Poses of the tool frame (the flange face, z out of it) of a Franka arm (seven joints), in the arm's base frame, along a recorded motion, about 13 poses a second.
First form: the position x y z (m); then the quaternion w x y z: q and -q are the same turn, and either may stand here.
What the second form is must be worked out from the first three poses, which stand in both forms.
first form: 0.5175, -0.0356, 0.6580, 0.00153, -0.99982, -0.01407, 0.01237
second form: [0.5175, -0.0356, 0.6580], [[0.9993, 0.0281, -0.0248], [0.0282, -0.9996, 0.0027], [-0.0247, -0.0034, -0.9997]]
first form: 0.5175, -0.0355, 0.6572, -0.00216, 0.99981, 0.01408, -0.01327
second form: [0.5175, -0.0355, 0.6572], [[0.9993, 0.0281, -0.0266], [0.0282, -0.9996, 0.0039], [-0.0265, -0.0047, -0.9996]]
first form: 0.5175, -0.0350, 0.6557, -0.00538, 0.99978, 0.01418, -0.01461
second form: [0.5175, -0.0350, 0.6557], [[0.9992, 0.0282, -0.0294], [0.0285, -0.9995, 0.0103], [-0.0291, -0.0112, -0.9995]]
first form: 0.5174, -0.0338, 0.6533, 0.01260, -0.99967, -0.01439, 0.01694
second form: [0.5174, -0.0338, 0.6533], [[0.9990, 0.0283, -0.0342], [0.0292, -0.9993, 0.0247], [-0.0335, -0.0257, -0.9991]]
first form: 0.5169, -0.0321, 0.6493, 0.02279, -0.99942, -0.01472, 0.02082
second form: [0.5169, -0.0321, 0.6493], [[0.9987, 0.0285, -0.0423], [0.0304, -0.9985, 0.0449], [-0.0409, -0.0462, -0.9981]]
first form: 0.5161, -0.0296, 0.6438, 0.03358, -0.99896, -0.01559, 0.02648
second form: [0.5161, -0.0296, 0.6438], [[0.9981, 0.0294, -0.0540], [0.0329, -0.9973, 0.0663], [-0.0519, -0.0679, -0.9963]]
